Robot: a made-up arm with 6 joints. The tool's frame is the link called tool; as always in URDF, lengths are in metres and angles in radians. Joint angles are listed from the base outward. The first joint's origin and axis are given. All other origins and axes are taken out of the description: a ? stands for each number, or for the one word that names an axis. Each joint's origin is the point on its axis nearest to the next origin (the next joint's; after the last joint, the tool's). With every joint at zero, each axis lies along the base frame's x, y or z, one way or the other. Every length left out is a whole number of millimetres.
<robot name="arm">
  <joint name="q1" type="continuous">
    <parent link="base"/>
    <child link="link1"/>
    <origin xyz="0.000 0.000 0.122" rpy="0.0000 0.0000 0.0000"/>
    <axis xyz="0 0 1"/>
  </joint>
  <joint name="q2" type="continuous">
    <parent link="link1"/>
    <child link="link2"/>
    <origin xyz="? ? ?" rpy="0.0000 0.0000 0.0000"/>
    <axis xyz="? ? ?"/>
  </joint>
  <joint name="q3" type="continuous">
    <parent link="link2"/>
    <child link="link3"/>
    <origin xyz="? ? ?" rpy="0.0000 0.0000 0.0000"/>
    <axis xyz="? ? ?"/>
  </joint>
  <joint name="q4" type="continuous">
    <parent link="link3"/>
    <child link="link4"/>
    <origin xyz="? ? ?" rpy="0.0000 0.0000 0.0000"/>
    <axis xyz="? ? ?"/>
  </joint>
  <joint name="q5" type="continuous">
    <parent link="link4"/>
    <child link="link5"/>
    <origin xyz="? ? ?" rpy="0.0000 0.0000 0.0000"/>
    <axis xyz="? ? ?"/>
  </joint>
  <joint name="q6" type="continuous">
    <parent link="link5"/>
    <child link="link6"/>
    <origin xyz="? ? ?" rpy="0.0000 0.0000 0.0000"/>
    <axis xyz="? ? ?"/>
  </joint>
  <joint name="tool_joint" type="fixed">
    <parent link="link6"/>
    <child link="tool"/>
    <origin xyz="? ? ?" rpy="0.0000 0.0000 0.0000"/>
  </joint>
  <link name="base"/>
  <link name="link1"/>
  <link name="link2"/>
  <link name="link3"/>
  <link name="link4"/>
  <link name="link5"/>
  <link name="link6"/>
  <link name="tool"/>
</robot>
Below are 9 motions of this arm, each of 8 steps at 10 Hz.
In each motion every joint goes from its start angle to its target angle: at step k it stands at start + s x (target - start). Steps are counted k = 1, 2, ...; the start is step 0. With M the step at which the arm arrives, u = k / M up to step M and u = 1 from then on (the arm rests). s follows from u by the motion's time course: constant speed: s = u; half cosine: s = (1 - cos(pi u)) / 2; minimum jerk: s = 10 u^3 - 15 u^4 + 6 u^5.
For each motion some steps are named. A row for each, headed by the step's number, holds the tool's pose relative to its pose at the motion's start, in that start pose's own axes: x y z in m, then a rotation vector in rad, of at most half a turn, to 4 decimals.
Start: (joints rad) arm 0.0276 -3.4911 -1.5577 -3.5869 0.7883 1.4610
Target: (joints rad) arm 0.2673 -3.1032 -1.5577 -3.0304 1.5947 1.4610
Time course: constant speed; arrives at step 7
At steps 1, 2, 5, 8:
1: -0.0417 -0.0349 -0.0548 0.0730 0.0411 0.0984
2: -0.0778 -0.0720 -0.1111 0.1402 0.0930 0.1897
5: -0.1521 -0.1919 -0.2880 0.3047 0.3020 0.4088
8: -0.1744 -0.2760 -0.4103 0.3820 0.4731 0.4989

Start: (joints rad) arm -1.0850 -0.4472 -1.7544 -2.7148 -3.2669 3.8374
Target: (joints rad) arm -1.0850 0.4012 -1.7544 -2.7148 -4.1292 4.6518
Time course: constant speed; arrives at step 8
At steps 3, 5, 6, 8:
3: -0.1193 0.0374 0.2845 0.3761 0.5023 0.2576
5: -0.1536 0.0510 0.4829 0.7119 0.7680 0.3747
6: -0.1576 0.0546 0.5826 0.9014 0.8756 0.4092
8: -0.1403 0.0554 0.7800 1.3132 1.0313 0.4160

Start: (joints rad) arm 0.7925 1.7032 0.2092 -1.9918 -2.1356 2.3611
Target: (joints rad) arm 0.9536 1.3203 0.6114 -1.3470 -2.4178 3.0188
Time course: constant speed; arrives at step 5
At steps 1, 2, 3, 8:
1: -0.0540 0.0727 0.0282 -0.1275 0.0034 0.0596
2: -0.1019 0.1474 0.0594 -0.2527 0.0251 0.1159
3: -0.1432 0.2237 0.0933 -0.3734 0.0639 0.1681
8: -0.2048 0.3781 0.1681 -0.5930 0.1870 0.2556

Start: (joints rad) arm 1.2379 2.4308 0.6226 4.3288 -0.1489 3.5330
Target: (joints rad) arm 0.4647 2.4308 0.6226 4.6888 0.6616 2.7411
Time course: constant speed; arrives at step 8
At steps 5, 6, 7, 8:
5: -0.3598 -0.0604 -0.0572 0.0095 -0.5232 0.2265
6: -0.4235 -0.0973 -0.0706 0.0844 -0.6142 0.2758
7: -0.4819 -0.1413 -0.0842 0.1812 -0.6906 0.3259
8: -0.5342 -0.1915 -0.0978 0.2974 -0.7484 0.3762

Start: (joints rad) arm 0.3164 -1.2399 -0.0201 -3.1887 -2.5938 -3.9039
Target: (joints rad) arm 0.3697 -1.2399 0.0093 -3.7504 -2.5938 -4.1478
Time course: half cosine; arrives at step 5
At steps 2, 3, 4, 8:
2: 0.0205 -0.0305 0.0039 0.0495 0.0696 0.0848
3: 0.0396 -0.0566 0.0073 0.0878 0.1379 0.1597
4: 0.0554 -0.0769 0.0101 0.1143 0.1970 0.2197
8: 0.0615 -0.0844 0.0111 0.1233 0.2204 0.2424

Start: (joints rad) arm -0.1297 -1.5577 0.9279 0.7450 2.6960 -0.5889
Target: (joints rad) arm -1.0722 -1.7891 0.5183 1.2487 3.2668 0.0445
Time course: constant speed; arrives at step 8
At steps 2, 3, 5, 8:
2: -0.2454 0.2074 0.1389 0.1273 0.2351 0.1263
3: -0.3687 0.2936 0.2408 0.2007 0.3634 0.1900
5: -0.5988 0.4236 0.5040 0.3688 0.6390 0.3171
8: -0.8542 0.5018 1.0136 0.6806 1.0910 0.4910

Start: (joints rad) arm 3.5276 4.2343 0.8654 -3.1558 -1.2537 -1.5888
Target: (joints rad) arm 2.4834 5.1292 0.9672 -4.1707 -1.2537 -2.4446
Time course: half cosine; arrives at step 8
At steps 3, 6, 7, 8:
3: 0.4500 -0.0977 0.4370 0.3089 -0.3114 -0.7197
6: 0.8405 -0.7256 1.1297 0.9442 -0.9103 -2.0193
7: 0.8276 -0.8719 1.2430 1.1065 -1.0501 -2.2548
8: 0.8158 -0.9218 1.2802 1.1683 -1.1018 -2.3334

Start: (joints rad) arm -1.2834 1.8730 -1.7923 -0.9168 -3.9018 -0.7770
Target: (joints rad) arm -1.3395 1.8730 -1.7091 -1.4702 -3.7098 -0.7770
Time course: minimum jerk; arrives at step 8
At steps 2, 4, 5, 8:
2: -0.0015 -0.0042 0.0058 0.0164 0.0516 0.0416
4: -0.0069 -0.0190 0.0265 0.0779 0.2425 0.2078
5: -0.0101 -0.0263 0.0375 0.1122 0.3453 0.3071
8: -0.0146 -0.0342 0.0503 0.1542 0.4651 0.4334

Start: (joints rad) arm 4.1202 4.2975 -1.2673 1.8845 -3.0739 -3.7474
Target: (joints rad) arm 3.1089 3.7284 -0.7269 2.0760 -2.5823 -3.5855
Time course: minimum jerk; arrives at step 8
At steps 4, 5, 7, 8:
4: 0.3265 0.0953 -0.2772 -0.0240 -0.2361 -0.5007
5: 0.4611 0.0529 -0.3892 -0.0891 -0.3538 -0.7138
7: 0.5771 -0.0481 -0.5013 -0.2087 -0.4867 -0.9463
8: 0.5825 -0.0557 -0.5075 -0.2177 -0.4946 -0.9602

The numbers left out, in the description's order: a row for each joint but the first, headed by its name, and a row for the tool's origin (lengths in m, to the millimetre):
q2: xyz 0.000 0.047 0.000, axis 0 1 0
q3: xyz 0.000 0.000 0.940, axis 0 1 0
q4: xyz 0.000 0.000 0.759, axis 0 0 1
q5: xyz 0.000 0.000 0.000, axis 0 1 0
q6: xyz 0.000 0.000 0.084, axis 0 0 1
tool: xyz 0.000 0.000 0.000

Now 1 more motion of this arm.
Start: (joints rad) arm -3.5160 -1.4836 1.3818 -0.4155 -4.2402 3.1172
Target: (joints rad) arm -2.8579 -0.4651 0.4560 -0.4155 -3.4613 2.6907
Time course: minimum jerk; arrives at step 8
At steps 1, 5, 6, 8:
1: 0.0156 0.0079 0.0000 0.0099 -0.0140 -0.0114
5: 0.7013 0.0956 0.2090 0.4665 -0.5609 -0.6245
6: 0.8338 0.0254 0.2888 0.5773 -0.6734 -0.7996
8: 0.9008 -0.0333 0.3347 0.6428 -0.7380 -0.9089

